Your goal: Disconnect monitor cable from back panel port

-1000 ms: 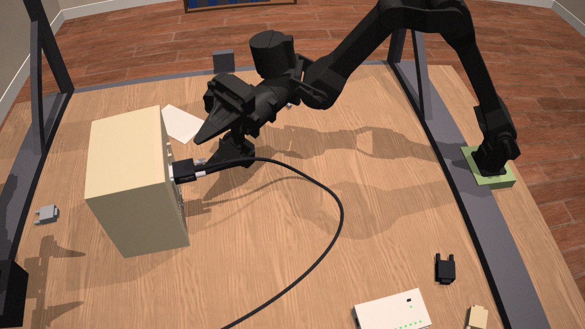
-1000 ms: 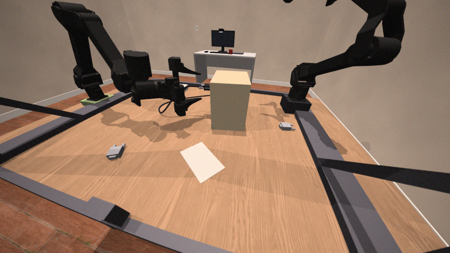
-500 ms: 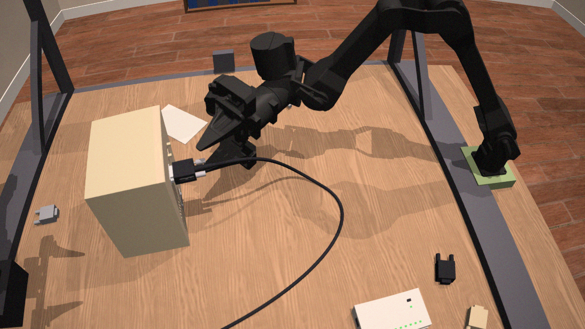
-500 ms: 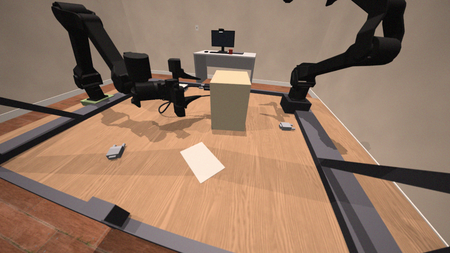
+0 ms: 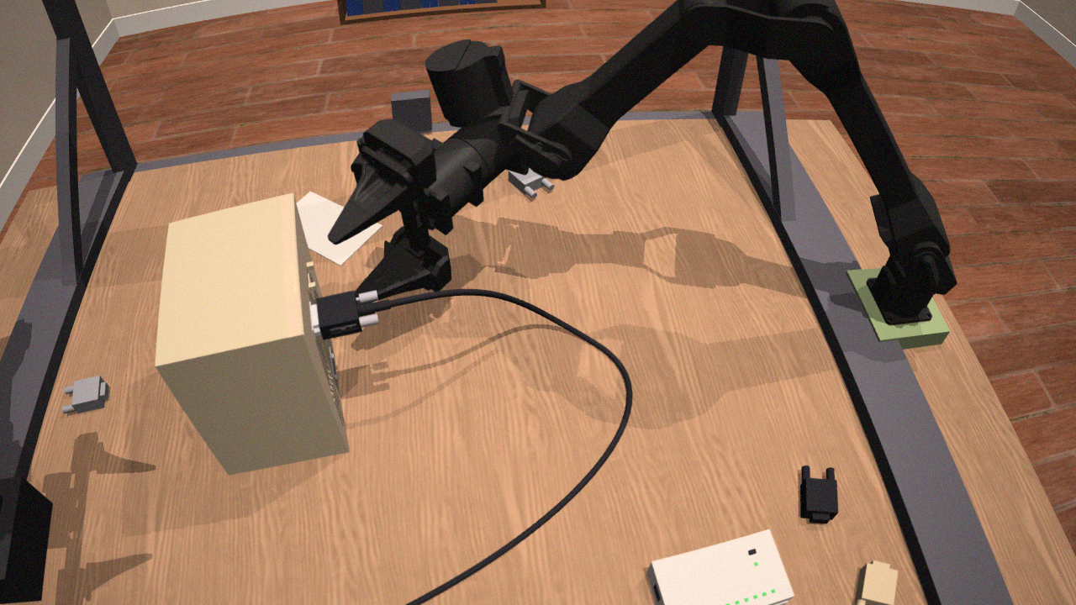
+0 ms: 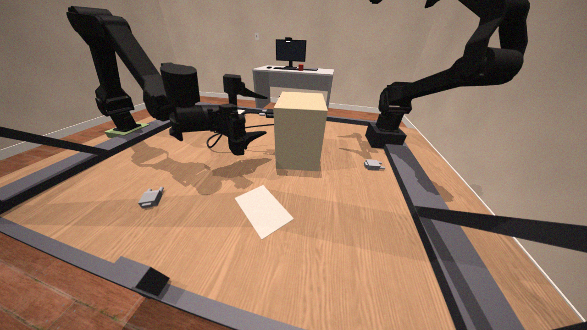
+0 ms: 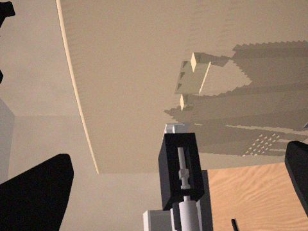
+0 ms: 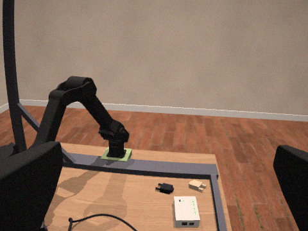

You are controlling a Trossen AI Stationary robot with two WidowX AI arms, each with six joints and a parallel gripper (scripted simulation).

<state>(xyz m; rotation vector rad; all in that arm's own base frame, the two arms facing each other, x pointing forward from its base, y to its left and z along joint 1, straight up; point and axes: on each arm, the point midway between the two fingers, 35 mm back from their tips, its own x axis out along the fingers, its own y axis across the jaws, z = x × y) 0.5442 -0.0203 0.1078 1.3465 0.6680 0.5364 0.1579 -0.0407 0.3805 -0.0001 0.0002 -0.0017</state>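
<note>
Right now my left hand is 6 cm short of the black monitor plug, 3 cm to the left of it and 1 cm above it. Also, from my left hand: white device: 34 cm ahead, 18 cm to the left, 12 cm below; white sheet: 19 cm behind, 13 cm below, 4 cm to the right; beige box: 12 cm to the right, 5 cm below, 3 cm ahead.
</note>
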